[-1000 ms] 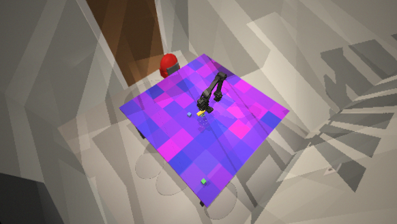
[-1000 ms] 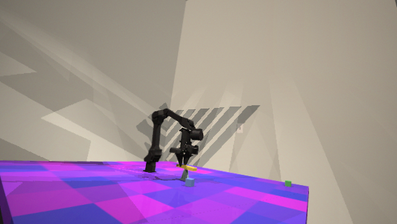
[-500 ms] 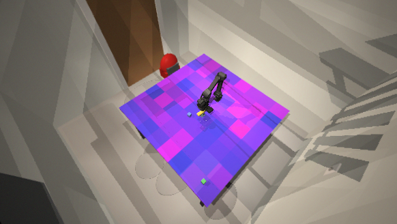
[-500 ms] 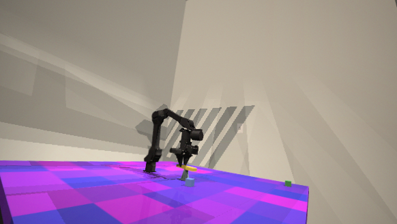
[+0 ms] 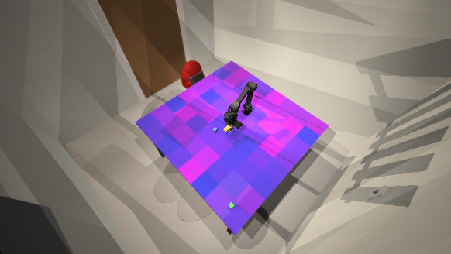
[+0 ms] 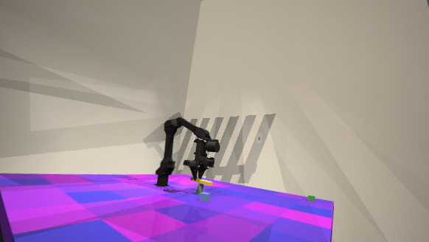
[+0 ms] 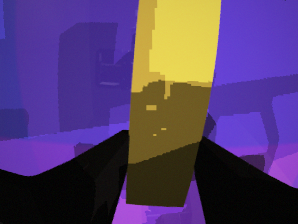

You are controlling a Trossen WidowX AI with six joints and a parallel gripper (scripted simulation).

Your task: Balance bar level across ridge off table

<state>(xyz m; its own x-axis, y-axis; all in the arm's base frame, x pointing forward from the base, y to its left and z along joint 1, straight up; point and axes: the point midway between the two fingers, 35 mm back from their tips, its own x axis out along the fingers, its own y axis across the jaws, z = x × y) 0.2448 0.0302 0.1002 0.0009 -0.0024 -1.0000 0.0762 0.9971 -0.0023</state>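
Now: the yellow bar 30 mm ahead of my gripper tip. From my gripper tip the other things lie so: green cube 500 mm ahead, 470 mm to the left, 50 mm below; then light blue cube 130 mm ahead, 90 mm to the right, 50 mm below.
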